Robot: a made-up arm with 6 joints. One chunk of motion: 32 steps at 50 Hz.
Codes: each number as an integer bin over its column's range. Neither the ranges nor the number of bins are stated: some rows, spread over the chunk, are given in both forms.
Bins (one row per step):
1: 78 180 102 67 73 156
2: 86 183 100 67 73 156
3: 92 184 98 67 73 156
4: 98 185 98 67 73 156
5: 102 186 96 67 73 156
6: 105 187 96 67 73 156
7: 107 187 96 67 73 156
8: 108 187 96 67 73 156
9: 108 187 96 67 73 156
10: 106 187 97 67 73 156
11: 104 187 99 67 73 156
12: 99 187 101 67 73 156
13: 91 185 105 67 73 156
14: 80 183 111 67 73 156
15: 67 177 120 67 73 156
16: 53 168 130 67 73 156
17: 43 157 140 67 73 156
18: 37 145 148 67 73 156
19: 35 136 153 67 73 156
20: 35 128 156 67 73 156
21: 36 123 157 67 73 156
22: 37 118 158 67 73 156
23: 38 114 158 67 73 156
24: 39 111 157 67 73 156
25: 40 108 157 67 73 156
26: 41 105 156 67 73 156
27: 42 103 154 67 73 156
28: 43 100 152 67 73 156
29: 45 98 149 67 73 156
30: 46 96 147 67 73 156
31: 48 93 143 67 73 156
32: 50 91 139 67 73 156
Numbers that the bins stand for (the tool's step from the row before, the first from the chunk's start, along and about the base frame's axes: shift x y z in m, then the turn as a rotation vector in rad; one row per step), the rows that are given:
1: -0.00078 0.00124 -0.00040 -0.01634 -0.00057 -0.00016
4: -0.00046 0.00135 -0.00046 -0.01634 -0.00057 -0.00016
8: -0.00031 0.00140 -0.00049 -0.01634 -0.00057 -0.00016
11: -0.00037 0.00140 -0.00045 -0.01634 -0.00057 -0.00016
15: -0.00095 0.00116 -0.00012 -0.01634 -0.00057 -0.00016
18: -0.00142 0.00041 0.00032 -0.01634 -0.00057 -0.00016
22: -0.00142 -0.00022 0.00048 -0.01634 -0.00057 -0.00016
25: -0.00137 -0.00046 0.00046 -0.01634 -0.00057 -0.00016
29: -0.00129 -0.00069 0.00034 -0.01634 -0.00057 -0.00016
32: -0.00122 -0.00086 0.00018 -0.01634 -0.00057 -0.00016
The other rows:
2: -0.00065 0.00131 -0.00043 -0.01634 -0.00057 -0.00016
3: -0.00056 0.00133 -0.00046 -0.01634 -0.00057 -0.00016
5: -0.00040 0.00138 -0.00049 -0.01634 -0.00057 -0.00016
6: -0.00035 0.00140 -0.00049 -0.01634 -0.00057 -0.00016
7: -0.00032 0.00140 -0.00049 -0.01634 -0.00057 -0.00016
9: -0.00031 0.00140 -0.00049 -0.01634 -0.00057 -0.00016
10: -0.00034 0.00140 -0.00048 -0.01634 -0.00057 -0.00016
12: -0.00045 0.00140 -0.00042 -0.01634 -0.00057 -0.00016
13: -0.00057 0.00135 -0.00035 -0.01634 -0.00057 -0.00016
14: -0.00075 0.00131 -0.00026 -0.01634 -0.00057 -0.00016
16: -0.00117 0.00095 0.00004 -0.01634 -0.00057 -0.00016
17: -0.00133 0.00069 0.00020 -0.01634 -0.00057 -0.00016
19: -0.00145 0.00020 0.00040 -0.01634 -0.00057 -0.00016
20: -0.00145 0.00001 0.00045 -0.01634 -0.00057 -0.00016
21: -0.00144 -0.00011 0.00046 -0.01634 -0.00057 -0.00016
23: -0.00140 -0.00032 0.00048 -0.01634 -0.00057 -0.00016
24: -0.00139 -0.00039 0.00046 -0.01634 -0.00057 -0.00016
26: -0.00136 -0.00053 0.00045 -0.01634 -0.00057 -0.00016
27: -0.00134 -0.00058 0.00042 -0.01634 -0.00057 -0.00016
28: -0.00133 -0.00065 0.00038 -0.01634 -0.00057 -0.00016
30: -0.00128 -0.00074 0.00031 -0.01634 -0.00057 -0.00016
31: -0.00125 -0.00081 0.00024 -0.01634 -0.00057 -0.00016

